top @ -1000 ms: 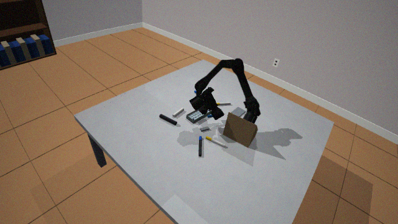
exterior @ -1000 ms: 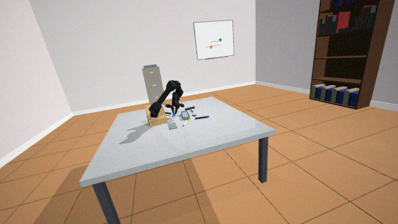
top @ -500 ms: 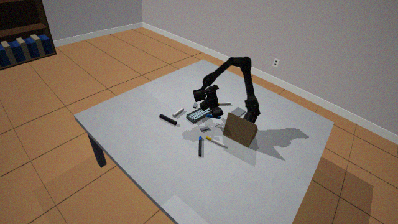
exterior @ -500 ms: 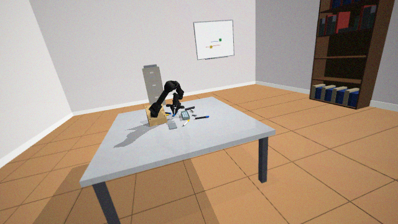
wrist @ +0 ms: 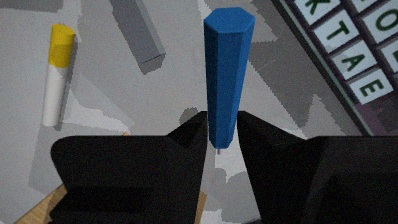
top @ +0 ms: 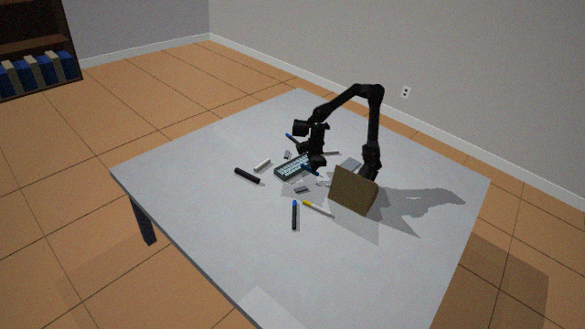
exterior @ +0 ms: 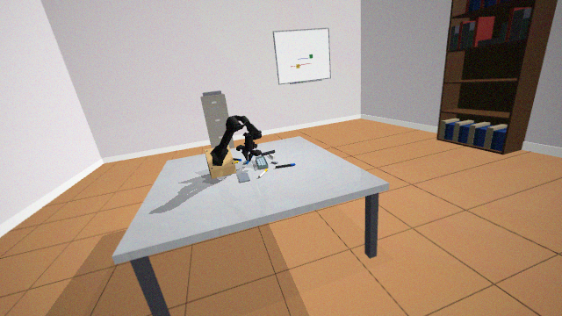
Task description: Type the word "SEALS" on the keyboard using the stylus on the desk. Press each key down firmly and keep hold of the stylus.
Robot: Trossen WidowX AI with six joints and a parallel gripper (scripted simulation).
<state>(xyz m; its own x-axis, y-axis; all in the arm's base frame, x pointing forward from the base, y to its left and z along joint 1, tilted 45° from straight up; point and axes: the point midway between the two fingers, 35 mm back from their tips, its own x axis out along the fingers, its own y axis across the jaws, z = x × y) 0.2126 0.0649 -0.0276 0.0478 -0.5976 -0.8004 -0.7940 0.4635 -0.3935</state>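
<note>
Now: the blue stylus 1 cm behind my gripper tip, 1 cm to the right of it and 1 cm below it. Round my gripper tip: b key 10 cm ahead, 7 cm to the right, 3 cm below; then white cylinder 19 cm ahead, 12 cm to the left, 3 cm below; then grey block 5 cm behind, 20 cm to the right, 4 cm below.
</note>
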